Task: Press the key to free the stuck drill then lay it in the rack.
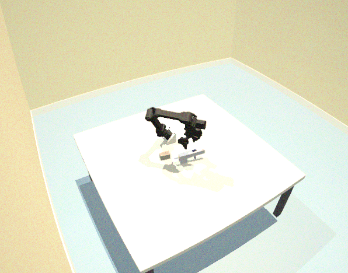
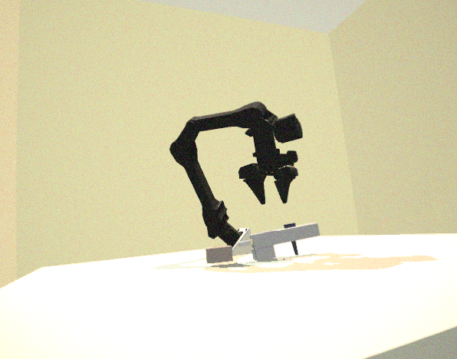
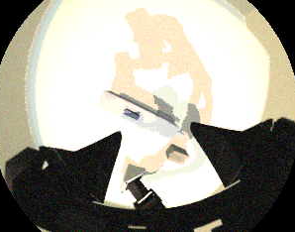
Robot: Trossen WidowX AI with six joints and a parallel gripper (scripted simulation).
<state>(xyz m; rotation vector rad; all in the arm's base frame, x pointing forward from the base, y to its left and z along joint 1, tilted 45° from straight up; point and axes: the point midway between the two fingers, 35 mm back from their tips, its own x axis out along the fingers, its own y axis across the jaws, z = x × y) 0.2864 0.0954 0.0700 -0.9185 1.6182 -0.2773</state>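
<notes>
Right now my gripper tip is 9 cm above the tan drill, 4 cm to the left of it and 2 cm past it. From my gripper tip the other things lie so: grey sleeve: 9 cm below, 2 cm to the left, 1 cm behind; dark blue key: 9 cm below, 4 cm to the left, 1 cm behind.
</notes>
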